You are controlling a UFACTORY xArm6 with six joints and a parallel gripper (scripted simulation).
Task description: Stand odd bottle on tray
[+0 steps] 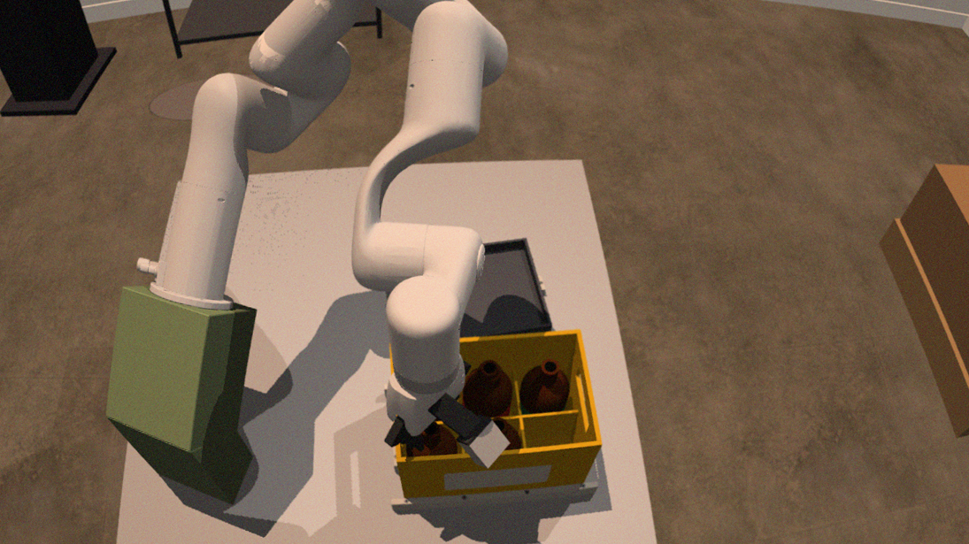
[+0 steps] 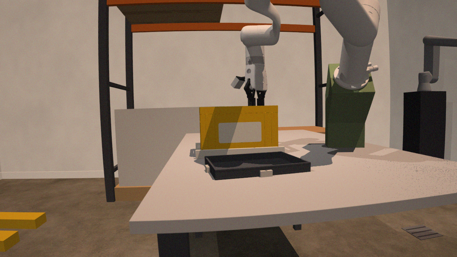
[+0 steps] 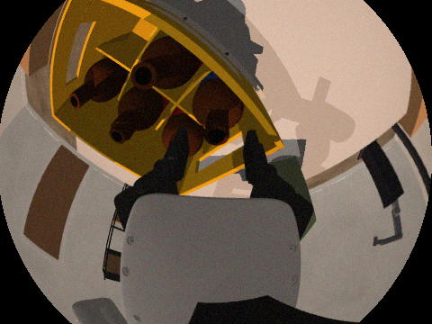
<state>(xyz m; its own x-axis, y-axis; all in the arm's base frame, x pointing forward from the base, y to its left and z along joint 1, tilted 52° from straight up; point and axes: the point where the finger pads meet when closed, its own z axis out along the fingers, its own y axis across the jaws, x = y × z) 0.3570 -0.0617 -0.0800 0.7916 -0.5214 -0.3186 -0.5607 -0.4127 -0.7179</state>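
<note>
My gripper is now 100 mm above the yellow crate, 80 mm short of it and 60 mm to the right of it. From my hand the other things lie so: glass bottle: 100 mm to the left, 100 mm below, 70 mm ahead; then dark tray: 330 mm to the left, 170 mm below, 30 mm ahead.
</note>
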